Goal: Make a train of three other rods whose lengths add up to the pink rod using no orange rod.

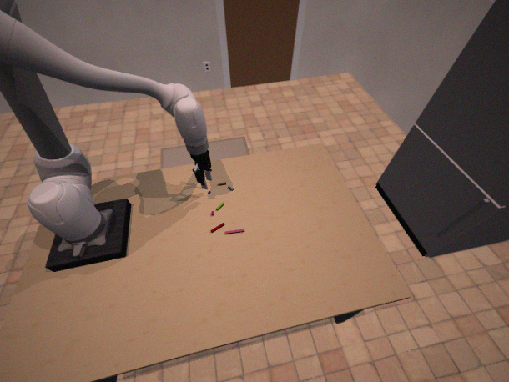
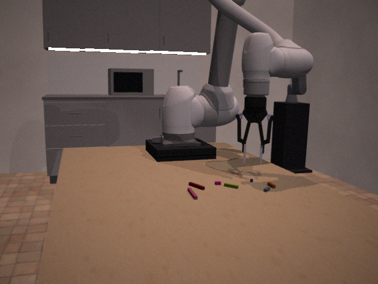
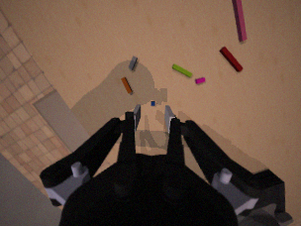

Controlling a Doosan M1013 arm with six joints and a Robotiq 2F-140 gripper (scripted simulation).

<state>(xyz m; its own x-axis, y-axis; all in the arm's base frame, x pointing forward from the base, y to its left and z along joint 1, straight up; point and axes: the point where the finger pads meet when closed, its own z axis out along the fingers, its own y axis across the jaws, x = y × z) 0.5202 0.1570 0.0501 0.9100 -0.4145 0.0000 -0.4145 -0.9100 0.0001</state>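
My gripper is now 100 mm above the blue rod. The rest, counted from my hand: grey rod: 110 mm ahead, 10 mm to the left, 100 mm below; lime rod: 50 mm ahead, 100 mm to the right, 100 mm below; orange rod: 70 mm ahead, 40 mm to the left, 100 mm below.
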